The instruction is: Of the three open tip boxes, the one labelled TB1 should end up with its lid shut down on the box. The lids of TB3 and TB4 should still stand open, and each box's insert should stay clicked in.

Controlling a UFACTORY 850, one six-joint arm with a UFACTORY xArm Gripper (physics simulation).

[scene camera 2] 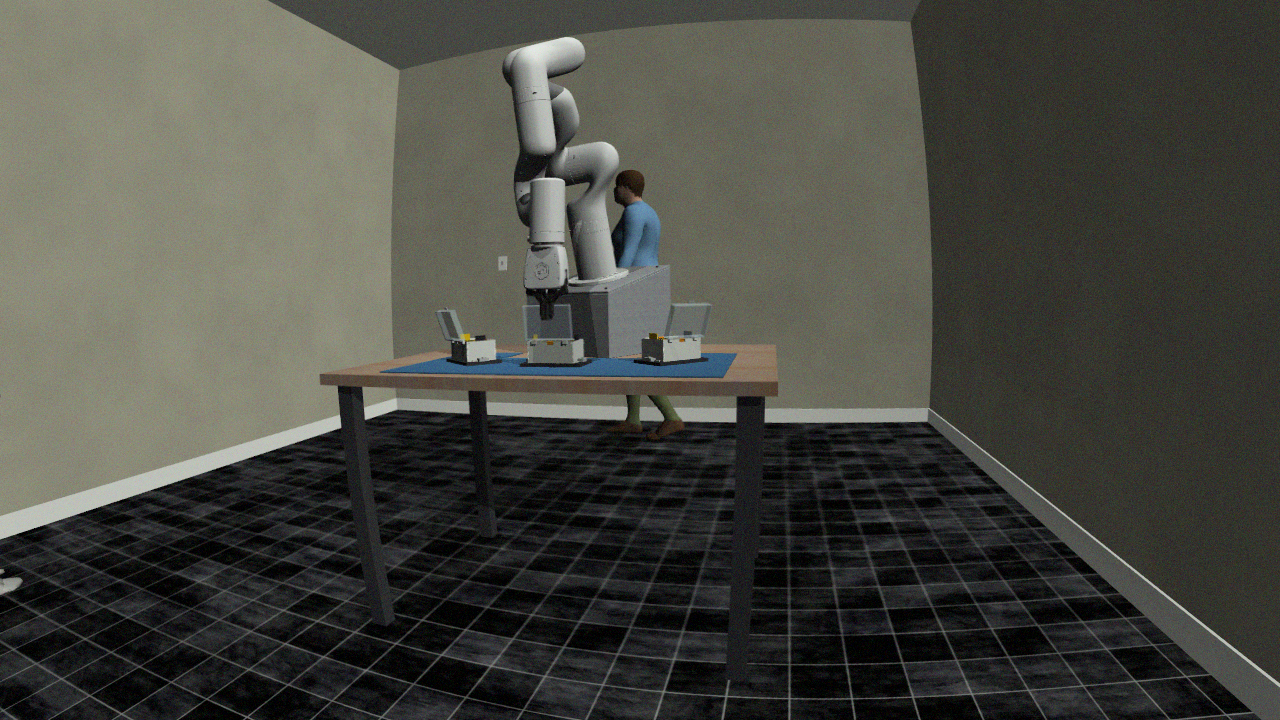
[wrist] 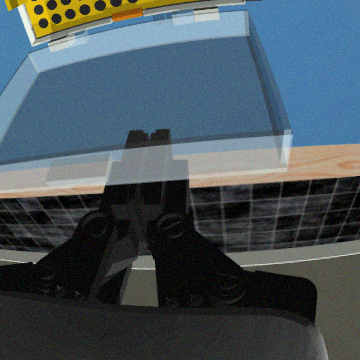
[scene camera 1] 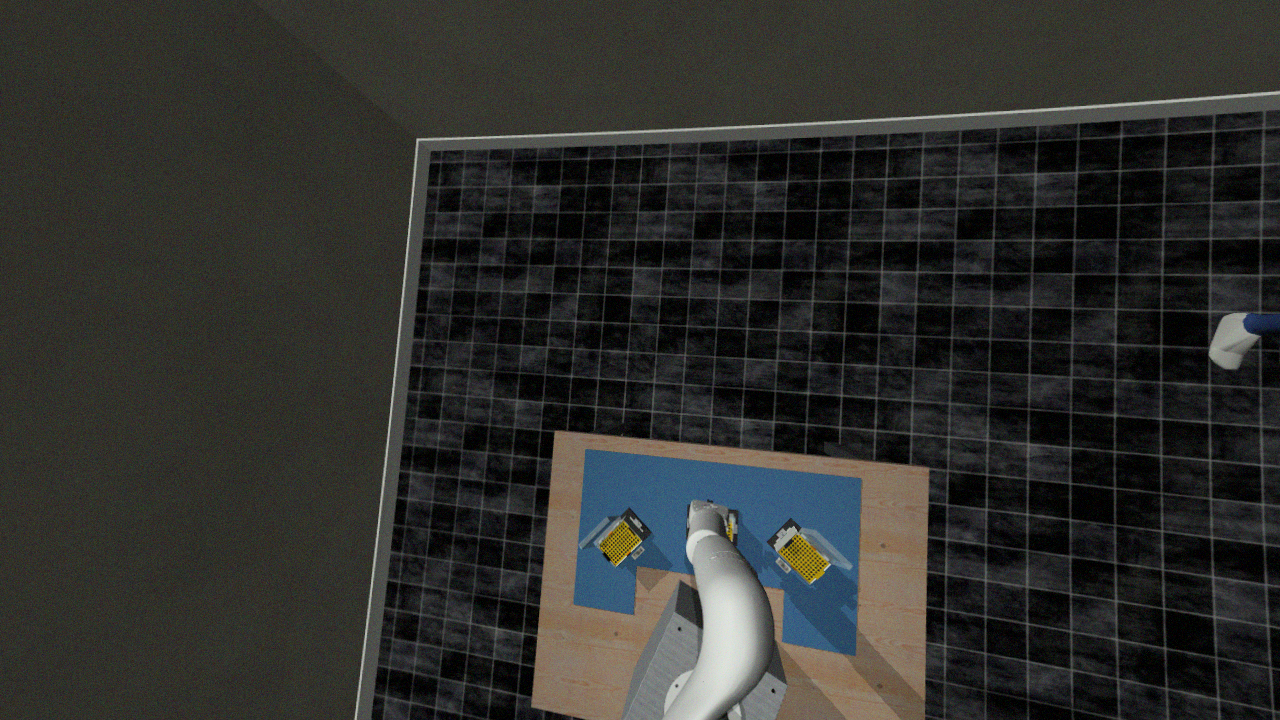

In view: a blue mat [wrist: 306,53] and a tip box [wrist: 60,35].
